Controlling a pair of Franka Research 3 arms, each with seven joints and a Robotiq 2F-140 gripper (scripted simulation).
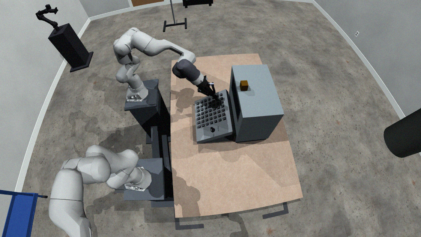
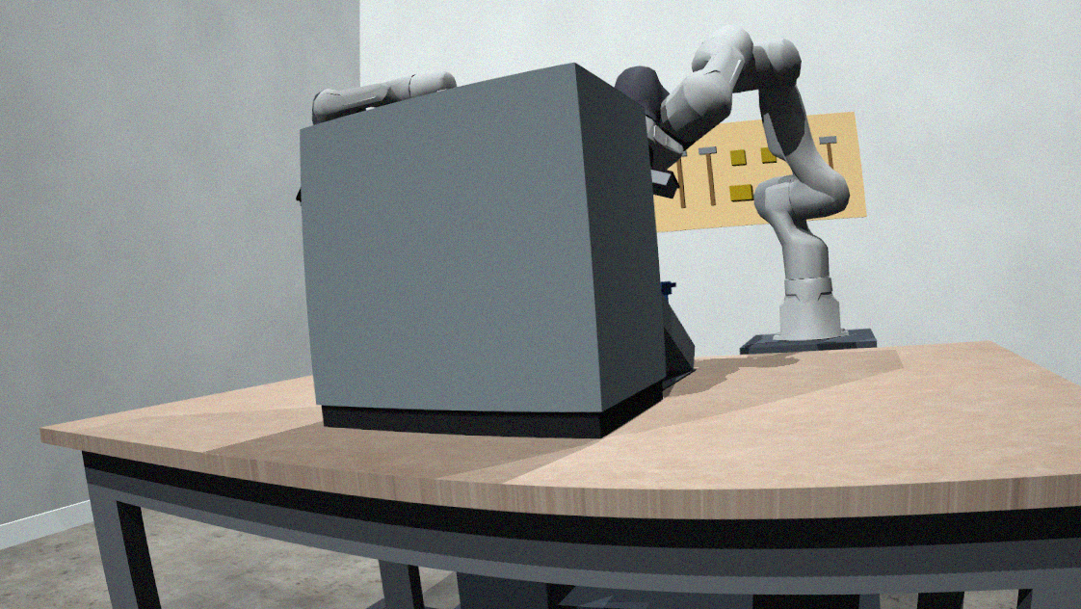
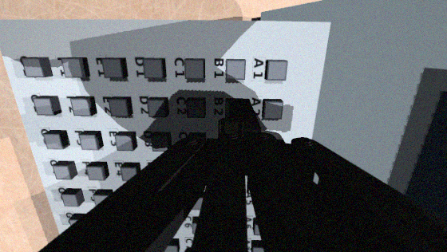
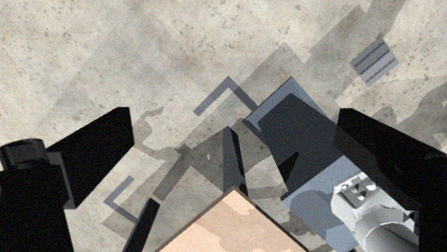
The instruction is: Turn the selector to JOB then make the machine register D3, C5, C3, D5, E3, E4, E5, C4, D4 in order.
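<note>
The C4 key lies 10 mm behind my left hand, 70 mm to the right of it and 70 mm below it. From my left hand the other things lie so: D3 key 40 mm behind, 30 mm to the right, 80 mm below; C3 key 10 mm behind, 30 mm to the right, 70 mm below; D4 key 40 mm behind, 60 mm to the right, 80 mm below.
</note>
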